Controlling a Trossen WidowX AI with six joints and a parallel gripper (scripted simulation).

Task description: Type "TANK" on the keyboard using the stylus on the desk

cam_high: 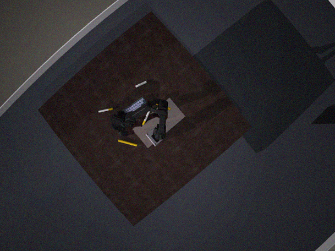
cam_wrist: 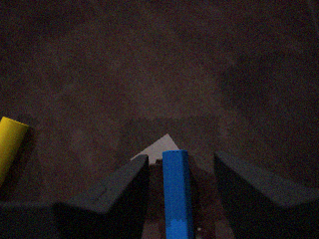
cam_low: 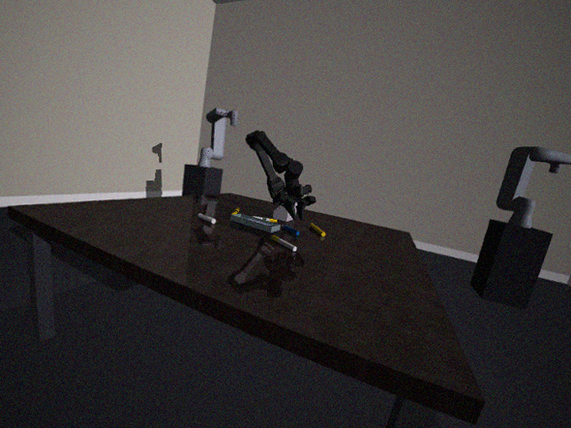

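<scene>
Right now my gripper tip is 60 mm to the left of the blue stylus, 50 mm above it and 40 mm past it. Also, from my gripper tip: yellow pen (150 mm behind, 50 mm to the left, 50 mm below).
</scene>
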